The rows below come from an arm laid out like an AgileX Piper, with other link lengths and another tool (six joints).
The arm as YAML. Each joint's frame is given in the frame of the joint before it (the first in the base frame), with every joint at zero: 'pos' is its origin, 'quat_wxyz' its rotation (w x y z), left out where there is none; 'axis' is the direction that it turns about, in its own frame. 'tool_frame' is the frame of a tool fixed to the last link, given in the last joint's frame.
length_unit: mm
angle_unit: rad
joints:
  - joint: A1
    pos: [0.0, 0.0, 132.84]
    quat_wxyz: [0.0, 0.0, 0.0, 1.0]
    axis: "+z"
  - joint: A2
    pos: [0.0, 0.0, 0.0]
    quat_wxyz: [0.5, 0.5, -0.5, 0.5]
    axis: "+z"
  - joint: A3
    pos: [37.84, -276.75, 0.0]
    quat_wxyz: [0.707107, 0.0, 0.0, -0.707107]
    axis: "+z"
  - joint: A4
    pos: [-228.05, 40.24, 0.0]
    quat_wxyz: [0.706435, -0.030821, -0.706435, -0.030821]
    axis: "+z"
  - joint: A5
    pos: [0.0, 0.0, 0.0]
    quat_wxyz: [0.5, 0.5, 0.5, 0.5]
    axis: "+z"
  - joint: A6
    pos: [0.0, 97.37, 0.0]
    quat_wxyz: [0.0, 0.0, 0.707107, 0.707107]
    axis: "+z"
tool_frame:
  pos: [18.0, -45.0, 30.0]
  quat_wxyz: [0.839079, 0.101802, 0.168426, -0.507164]
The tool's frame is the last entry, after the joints.
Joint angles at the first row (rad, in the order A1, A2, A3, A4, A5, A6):
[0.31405, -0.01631, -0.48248, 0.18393, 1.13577, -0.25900]
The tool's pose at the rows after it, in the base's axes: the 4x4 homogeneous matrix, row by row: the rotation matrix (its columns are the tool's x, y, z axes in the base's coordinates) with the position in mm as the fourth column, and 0 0 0 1 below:
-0.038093, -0.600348, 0.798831, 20.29; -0.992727, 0.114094, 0.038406, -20.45; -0.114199, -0.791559, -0.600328, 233.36; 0, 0, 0, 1
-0.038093, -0.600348, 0.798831, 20.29; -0.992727, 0.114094, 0.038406, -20.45; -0.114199, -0.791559, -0.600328, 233.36; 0, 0, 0, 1
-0.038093, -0.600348, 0.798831, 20.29; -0.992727, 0.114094, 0.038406, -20.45; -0.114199, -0.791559, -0.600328, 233.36; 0, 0, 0, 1
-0.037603, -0.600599, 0.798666, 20.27; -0.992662, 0.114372, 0.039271, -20.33; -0.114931, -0.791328, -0.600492, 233.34; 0, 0, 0, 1
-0.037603, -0.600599, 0.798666, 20.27; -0.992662, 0.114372, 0.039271, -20.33; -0.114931, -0.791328, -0.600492, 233.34; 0, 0, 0, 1
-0.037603, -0.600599, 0.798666, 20.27; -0.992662, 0.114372, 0.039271, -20.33; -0.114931, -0.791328, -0.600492, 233.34; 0, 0, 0, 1
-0.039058, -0.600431, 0.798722, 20.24; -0.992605, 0.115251, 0.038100, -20.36; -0.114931, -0.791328, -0.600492, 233.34; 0, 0, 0, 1
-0.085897, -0.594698, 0.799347, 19.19; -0.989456, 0.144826, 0.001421, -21.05; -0.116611, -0.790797, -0.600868, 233.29; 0, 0, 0, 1
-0.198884, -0.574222, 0.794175, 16.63; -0.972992, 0.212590, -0.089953, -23.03; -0.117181, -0.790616, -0.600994, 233.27; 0, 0, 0, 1
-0.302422, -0.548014, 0.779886, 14.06; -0.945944, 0.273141, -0.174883, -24.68; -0.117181, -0.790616, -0.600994, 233.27; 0, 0, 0, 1
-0.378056, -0.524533, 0.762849, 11.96; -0.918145, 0.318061, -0.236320, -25.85; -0.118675, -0.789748, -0.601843, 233.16; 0, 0, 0, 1
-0.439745, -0.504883, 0.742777, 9.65; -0.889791, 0.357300, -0.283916, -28.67; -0.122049, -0.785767, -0.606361, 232.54; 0, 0, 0, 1
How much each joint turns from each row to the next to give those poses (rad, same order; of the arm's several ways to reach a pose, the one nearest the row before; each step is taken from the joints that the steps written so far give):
[-0.00001, 0.00001, -0.00002, 0.00001, 0.00002, -0.00001]
[0.00000, 0.00000, 0.00000, 0.00000, 0.00000, 0.00000]
[0.00000, 0.00000, 0.00000, 0.00000, 0.00000, 0.00000]
[-0.00003, 0.00001, 0.00001, 0.00097, -0.00003, -0.00003]
[0.00000, 0.00000, 0.00000, 0.00000, 0.00000, 0.00000]
[0.00000, 0.00000, 0.00000, 0.00000, 0.00000, 0.00000]
[-0.00146, 0.00000, 0.00000, 0.00000, 0.00000, 0.00001]
[-0.04836, -0.00002, 0.00002, 0.00213, 0.00000, 0.00003]
[-0.11539, -0.00003, 0.00000, 0.00072, 0.00003, 0.00002]
[-0.10787, 0.00002, 0.00001, 0.00006, -0.00002, -0.00006]
[-0.07836, -0.00001, -0.00002, -0.00148, 0.00003, 0.00363]
[-0.04146, -0.00001, 0.00000, -0.02176, 0.00000, 0.02776]

